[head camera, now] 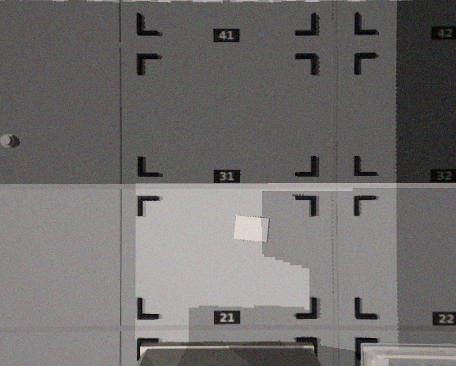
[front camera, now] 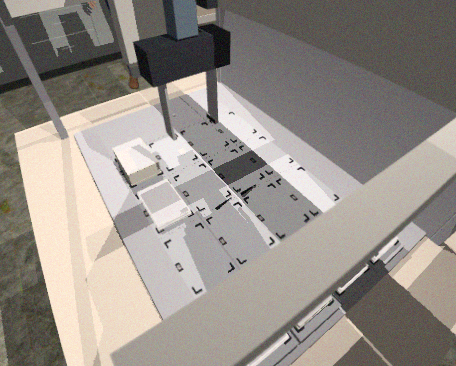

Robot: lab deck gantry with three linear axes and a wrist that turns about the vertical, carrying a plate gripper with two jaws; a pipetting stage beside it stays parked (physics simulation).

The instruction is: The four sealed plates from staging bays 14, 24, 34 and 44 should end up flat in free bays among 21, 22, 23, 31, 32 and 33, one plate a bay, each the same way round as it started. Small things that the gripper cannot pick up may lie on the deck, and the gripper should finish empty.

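Seen in the pictures: gripper, fingertip midpoint: (front camera: 192, 127); robot's base, origin of the base link: (front camera: 115, 159).
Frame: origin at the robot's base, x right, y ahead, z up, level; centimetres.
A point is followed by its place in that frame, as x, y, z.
Observation:
My gripper (front camera: 193, 128) @[-16.0, 19.4, 15.8] is open and empty, its two jaws wide apart above the far left part of the deck; it does not show in the head view. Four sealed plates (front camera: 270, 350) @[-4.5, 61.7, 2.8] (front camera: 314, 312) @[-14.6, 61.6, 2.9] (front camera: 353, 279) @[-25.1, 61.8, 2.7] (front camera: 385, 249) @[-35.8, 61.7, 2.7] show as pale edges in a row at the lower right of the front view, partly hidden by the front beam. In the head view, bays 31 (head camera: 226, 115) @[-25.7, 6.4, 0.0] and 21 (head camera: 200, 280) @[-13.2, 4.4, 0.0] hold no plate. A small pale square piece (head camera: 248, 228) @[-17.1, 8.0, 0.1] lies inside bay 21. The labels of bays 22 and 32 show at the right edge.
A tall pale box (front camera: 137, 162) @[-3.8, 9.7, 4.2] (head camera: 227, 356) @[-8.4, 6.4, 1.7] stands beside bay 21, on the side away from bay 31. A low pale plate (front camera: 162, 202) @[-4.0, 23.2, 1.4] (head camera: 410, 358) @[-8.2, 19.3, 1.4] lies next to it. Two dark pen-like things (front camera: 224, 203) @[-16.4, 31.1, 0.4] (front camera: 247, 190) @[-23.5, 31.0, 0.4] lie mid-deck. A small round knob (head camera: 7, 140) @[-23.8, -9.8, 0.4] sits left of bay 31.

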